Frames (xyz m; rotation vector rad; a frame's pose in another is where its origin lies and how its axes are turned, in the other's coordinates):
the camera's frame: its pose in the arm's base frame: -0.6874 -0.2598 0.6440 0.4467 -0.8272 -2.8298
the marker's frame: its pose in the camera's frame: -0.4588 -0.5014 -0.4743 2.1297 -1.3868 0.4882
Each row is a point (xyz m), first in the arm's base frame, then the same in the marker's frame.
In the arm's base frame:
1: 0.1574 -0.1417 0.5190
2: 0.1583 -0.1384 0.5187
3: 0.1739 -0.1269 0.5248
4: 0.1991 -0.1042 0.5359
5: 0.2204 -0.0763 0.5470
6: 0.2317 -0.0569 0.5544
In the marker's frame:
1: -0.3269 0.2203 -0.3682
2: -0.3248 0.2229 -0.3673
3: -0.3255 0.2432 -0.3685
4: -0.3235 0.2787 -0.3712
5: -0.3149 0.3144 -0.3741
6: -0.3068 0.3365 -0.3765

